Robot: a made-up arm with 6 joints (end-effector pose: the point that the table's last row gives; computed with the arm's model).
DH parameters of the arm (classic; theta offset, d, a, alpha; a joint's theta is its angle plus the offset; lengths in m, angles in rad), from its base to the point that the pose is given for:
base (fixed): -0.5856 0 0.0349 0
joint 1: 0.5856 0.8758 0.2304 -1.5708
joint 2: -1.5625 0 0.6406 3.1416
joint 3: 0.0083 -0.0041 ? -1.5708
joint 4: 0 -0.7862 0.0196 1.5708
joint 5: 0 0.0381 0.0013 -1.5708
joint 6: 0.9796 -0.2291 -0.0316 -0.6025
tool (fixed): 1.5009 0.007 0 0
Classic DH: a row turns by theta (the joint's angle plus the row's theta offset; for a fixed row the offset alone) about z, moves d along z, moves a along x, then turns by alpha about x.
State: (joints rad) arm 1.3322 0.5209 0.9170 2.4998 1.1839 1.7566
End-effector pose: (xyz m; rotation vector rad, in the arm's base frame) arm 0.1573 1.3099 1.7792 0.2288 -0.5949 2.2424
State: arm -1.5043 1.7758 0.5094 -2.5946 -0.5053 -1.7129
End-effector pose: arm 0.1931 -1.4145 -0.1071 1.3825 -0.9777 -2.5571
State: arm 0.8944 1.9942 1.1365 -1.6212 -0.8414 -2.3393
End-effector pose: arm 0.8893 1.2953 0.0228 0.9815 1.0300 0.0789
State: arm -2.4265 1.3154 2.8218 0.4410 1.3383 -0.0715
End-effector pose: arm -0.3072 -0.3754 1.9161 0.8853 -1.0691 -0.0811
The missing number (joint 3, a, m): 0.1846
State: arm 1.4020 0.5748 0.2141 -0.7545 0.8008 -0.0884
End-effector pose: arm 0.4436 1.5045 1.3193 -1.2010 -1.6628 1.1604
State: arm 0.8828 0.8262 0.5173 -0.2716 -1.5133 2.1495
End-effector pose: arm 0.9626 1.1436 1.0332 0.0472 0.9224 -0.8428
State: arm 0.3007 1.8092 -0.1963 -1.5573 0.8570 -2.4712
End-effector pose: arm 0.6801 -0.0123 -0.2006 -0.5646 0.0836 -1.1791
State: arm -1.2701 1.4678 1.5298 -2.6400 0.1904 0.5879
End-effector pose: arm 0.6169 -1.7907 1.0978 -0.9055 -0.4280 -1.0545
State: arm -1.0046 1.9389 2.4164 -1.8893 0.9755 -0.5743
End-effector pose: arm 0.7631 -1.4721 1.1424 -0.8289 -0.8541 -1.8597
